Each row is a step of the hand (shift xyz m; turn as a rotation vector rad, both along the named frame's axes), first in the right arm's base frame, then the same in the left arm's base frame.
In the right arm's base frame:
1: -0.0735 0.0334 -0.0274 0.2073 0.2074 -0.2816
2: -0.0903 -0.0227 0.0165 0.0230 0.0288 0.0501
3: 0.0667 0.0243 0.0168 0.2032 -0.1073 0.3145
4: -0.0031 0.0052 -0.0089 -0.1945 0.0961 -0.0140
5: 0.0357 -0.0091 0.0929 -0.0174 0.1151 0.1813
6: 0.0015 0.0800 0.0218 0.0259 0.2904 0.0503
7: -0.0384 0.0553 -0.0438 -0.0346 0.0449 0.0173
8: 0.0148 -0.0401 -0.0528 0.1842 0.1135 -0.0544
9: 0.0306 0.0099 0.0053 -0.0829 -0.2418 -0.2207
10: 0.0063 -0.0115 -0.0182 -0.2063 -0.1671 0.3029
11: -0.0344 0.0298 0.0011 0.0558 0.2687 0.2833
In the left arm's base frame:
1: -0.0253 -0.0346 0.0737 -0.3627 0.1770 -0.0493
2: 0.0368 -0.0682 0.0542 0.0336 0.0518 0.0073
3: -0.0027 0.0656 -0.0319 0.2971 0.1685 -0.1872
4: -0.0095 -0.0016 0.0047 -0.0149 -0.0660 0.2066
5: 0.0840 0.0493 -0.0223 0.1334 0.1297 0.1087
6: -0.0064 0.0627 0.0539 -0.0532 0.2309 0.1772
7: -0.0532 -0.0027 0.0601 0.0066 0.0140 0.0572
8: -0.0382 -0.0359 -0.0432 -0.1165 0.1774 -0.0687
9: -0.0030 0.0284 -0.0157 -0.1128 -0.2942 -0.1216
10: -0.0141 -0.0100 -0.0143 0.3690 -0.1417 0.0774
11: -0.0035 -0.0018 0.0454 0.1663 0.3166 0.1664

